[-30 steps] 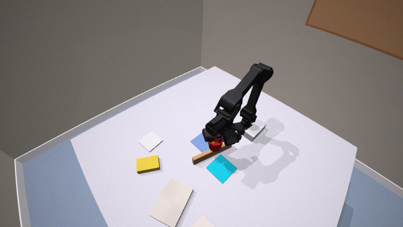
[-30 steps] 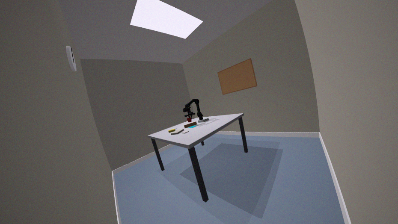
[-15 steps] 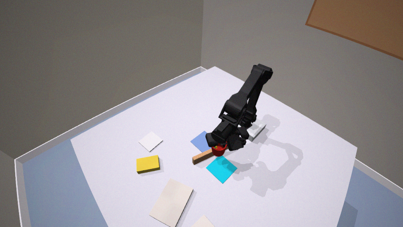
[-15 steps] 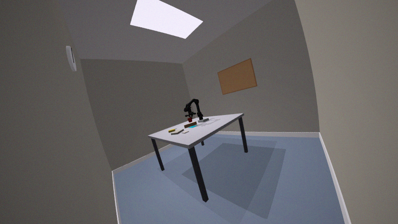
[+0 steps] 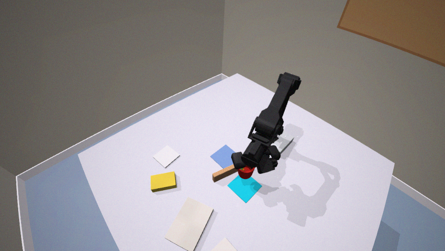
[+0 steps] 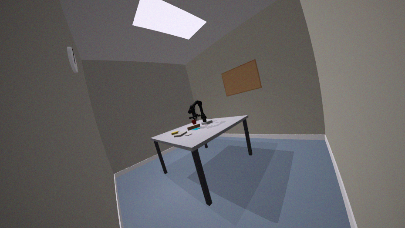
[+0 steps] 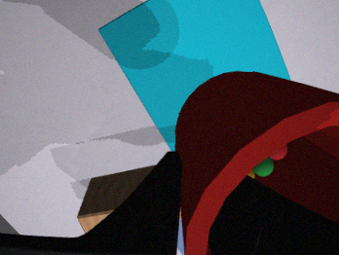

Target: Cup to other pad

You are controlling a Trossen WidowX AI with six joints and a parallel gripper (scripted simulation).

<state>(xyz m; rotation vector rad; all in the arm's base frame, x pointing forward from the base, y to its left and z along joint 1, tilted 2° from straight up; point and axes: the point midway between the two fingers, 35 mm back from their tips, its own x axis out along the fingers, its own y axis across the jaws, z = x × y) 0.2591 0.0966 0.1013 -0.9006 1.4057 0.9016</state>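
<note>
The green marble is 30 mm ahead of my gripper tip, 30 mm to the right of it and 20 mm below it. Round my gripper tip: red cup (30 mm ahead, 20 mm to the right); then wooden bar (20 mm ahead, 80 mm to the right, 100 mm below); then cyan pad (30 mm ahead, 10 mm to the left, 130 mm below).
</note>
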